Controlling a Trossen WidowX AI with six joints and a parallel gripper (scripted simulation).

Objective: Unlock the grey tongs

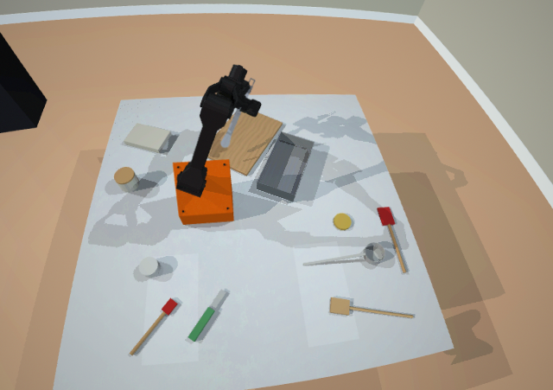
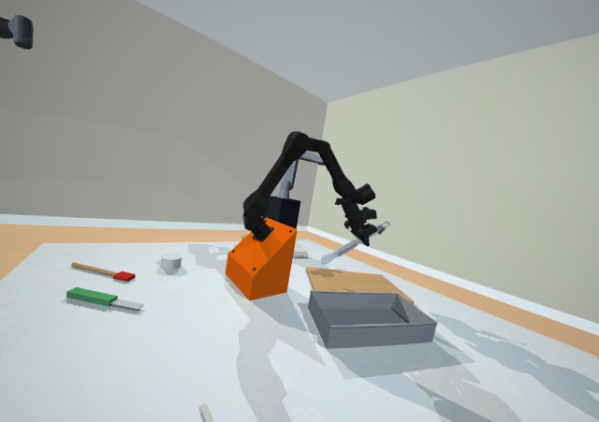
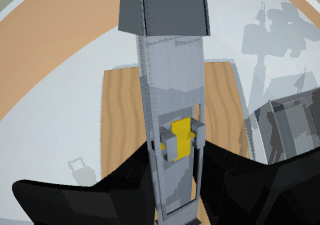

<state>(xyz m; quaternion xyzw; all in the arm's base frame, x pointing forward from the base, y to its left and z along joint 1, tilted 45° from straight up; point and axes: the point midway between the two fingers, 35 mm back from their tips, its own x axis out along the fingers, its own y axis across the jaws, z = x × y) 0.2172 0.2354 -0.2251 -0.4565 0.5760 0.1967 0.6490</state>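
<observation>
Right now the wooden board is 1 cm behind my gripper tip, 3 cm to the right of it and 16 cm below it. From my gripper tip the other things lie so: beige block 45 cm behind, 4 cm to the left, 15 cm below; then grey roasting tin 15 cm ahead, 23 cm to the right, 14 cm below; then cork-topped jar 52 cm behind, 20 cm to the right, 13 cm below.
</observation>
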